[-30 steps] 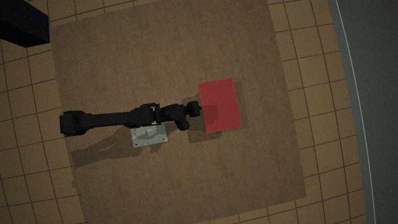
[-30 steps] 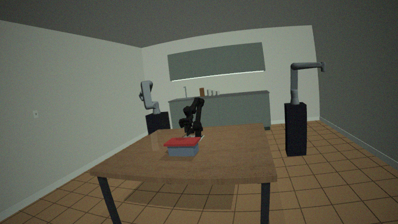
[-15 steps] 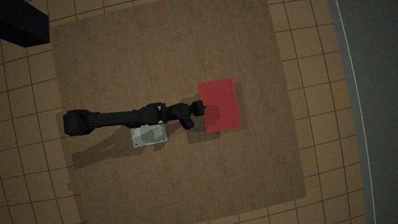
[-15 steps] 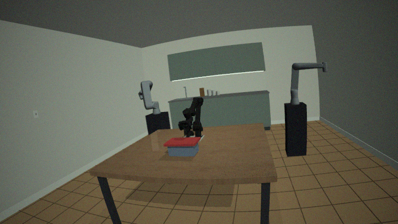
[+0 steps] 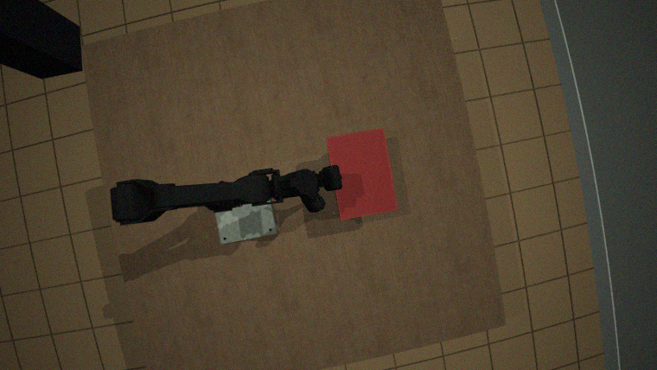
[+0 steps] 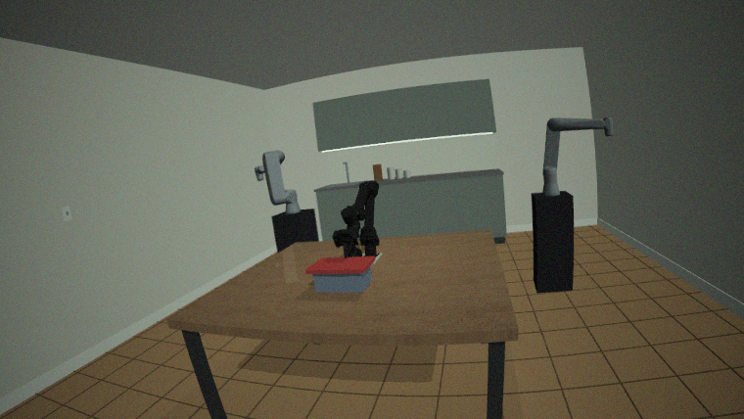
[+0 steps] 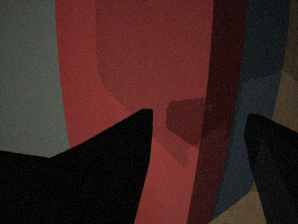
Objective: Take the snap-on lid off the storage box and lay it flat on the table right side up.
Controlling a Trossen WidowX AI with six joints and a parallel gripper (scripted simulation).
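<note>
The red lid lies 80 mm ahead of my gripper tip and 10 mm above it. Also, from my gripper tip: storage box (80 mm ahead, 40 mm below).
</note>
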